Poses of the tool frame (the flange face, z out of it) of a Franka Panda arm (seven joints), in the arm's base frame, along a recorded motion.
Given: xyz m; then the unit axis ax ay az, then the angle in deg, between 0 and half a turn.
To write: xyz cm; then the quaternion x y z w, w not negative. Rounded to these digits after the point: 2 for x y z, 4 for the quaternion.
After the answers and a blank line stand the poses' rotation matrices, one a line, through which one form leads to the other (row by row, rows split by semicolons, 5 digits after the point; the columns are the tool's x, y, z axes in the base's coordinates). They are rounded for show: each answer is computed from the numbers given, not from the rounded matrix.
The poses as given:
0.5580 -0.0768 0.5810 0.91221 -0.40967 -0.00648 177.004
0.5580 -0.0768 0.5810 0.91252 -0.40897 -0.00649 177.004
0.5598 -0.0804 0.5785 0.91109 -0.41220 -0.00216 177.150
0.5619 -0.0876 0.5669 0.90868 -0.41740 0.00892 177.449
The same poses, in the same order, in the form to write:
55.80 -7.68 58.10 0.9119 -0.4095 -0.0065 0.0261
55.80 -7.68 58.10 0.9122 -0.4088 -0.0065 0.0261
55.98 -8.04 57.85 0.9108 -0.4121 -0.0022 0.0249
56.19 -8.76 56.69 0.9085 -0.4173 0.0089 0.0223

0.66449 -0.74656 -0.03323; -0.74724 -0.66320 -0.04237; 0.00960 0.05298 -0.99855
0.66563 -0.74554 -0.03321; -0.74622 -0.66435 -0.04239; 0.00954 0.05300 -0.99855
0.66038 -0.75053 -0.02443; -0.75075 -0.65916 -0.04352; 0.01656 0.04708 -0.99875
0.65157 -0.75859 -0.00238; -0.75779 -0.65074 -0.04789; 0.03478 0.03300 -0.99885

